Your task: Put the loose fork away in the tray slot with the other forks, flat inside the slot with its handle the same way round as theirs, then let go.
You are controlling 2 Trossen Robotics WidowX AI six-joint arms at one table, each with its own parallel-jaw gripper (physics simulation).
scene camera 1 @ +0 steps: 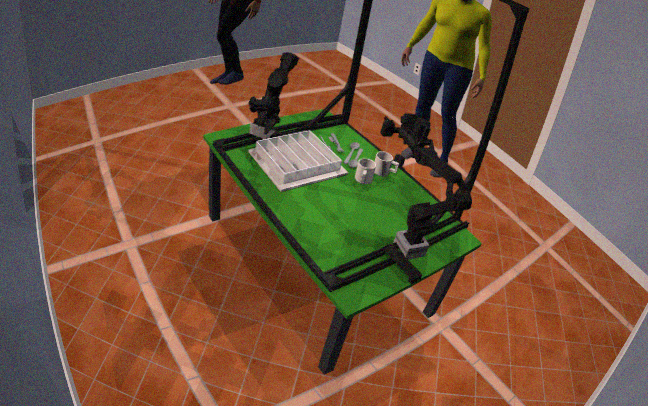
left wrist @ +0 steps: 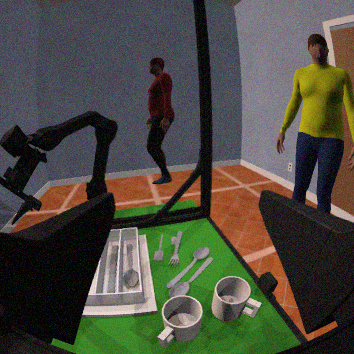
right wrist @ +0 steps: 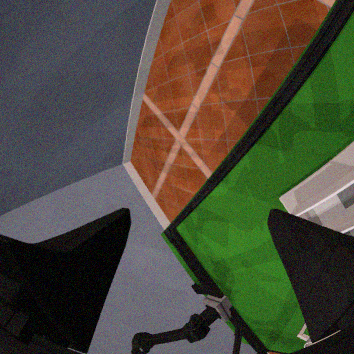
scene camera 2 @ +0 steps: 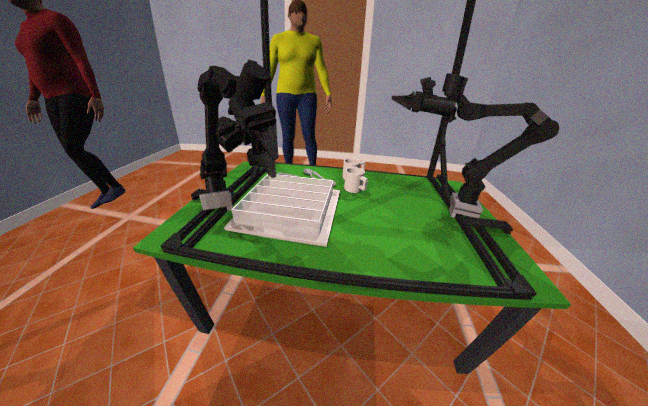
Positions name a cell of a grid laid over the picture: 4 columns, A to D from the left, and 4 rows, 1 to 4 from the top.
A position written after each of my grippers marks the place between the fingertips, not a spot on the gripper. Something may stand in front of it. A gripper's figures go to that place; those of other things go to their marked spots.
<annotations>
My left gripper (scene camera 2: C1) is 83 cm from the lens. My right gripper (scene camera 2: B2): 46 cm from the lens.
</annotations>
